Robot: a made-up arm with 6 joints.
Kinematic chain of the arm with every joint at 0, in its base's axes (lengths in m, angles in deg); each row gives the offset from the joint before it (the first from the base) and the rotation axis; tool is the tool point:
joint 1: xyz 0 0 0.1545 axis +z
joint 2: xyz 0 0.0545 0 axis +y
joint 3: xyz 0 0 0.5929 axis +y
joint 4: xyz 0 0 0.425 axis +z
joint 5: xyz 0 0 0 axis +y
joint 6: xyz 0 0 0.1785 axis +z
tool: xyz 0 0 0
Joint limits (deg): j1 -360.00..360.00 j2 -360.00..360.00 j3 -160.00..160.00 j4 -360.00..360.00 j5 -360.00..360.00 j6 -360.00..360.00
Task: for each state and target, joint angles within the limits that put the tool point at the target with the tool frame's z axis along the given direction. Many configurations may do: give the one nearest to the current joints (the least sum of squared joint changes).
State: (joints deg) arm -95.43 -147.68 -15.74 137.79 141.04 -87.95
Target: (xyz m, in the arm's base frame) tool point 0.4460 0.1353 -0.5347 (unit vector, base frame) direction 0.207 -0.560 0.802
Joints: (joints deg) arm -143.46 -133.65 -40.99 99.06 144.51 -87.95
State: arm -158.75 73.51 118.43 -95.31 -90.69 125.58
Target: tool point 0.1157 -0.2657 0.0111 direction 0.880 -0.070 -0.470
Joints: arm -111.54 64.31 157.55 -81.82 -58.52 125.58
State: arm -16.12 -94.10 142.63 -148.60 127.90 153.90
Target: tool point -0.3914 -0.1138 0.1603 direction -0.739 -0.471 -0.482
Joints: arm 18.58 -110.78 155.47 -141.55 160.17 153.90
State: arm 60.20 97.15 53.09 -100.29 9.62 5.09
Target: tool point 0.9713 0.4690 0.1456 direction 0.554 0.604 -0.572
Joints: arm 19.18 66.33 43.59 -126.92 -29.09 5.09
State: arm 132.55 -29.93 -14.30 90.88 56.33 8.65
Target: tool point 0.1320 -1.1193 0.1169 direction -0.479 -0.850 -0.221
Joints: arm 105.82 -78.60 -27.14 92.17 43.85 8.65
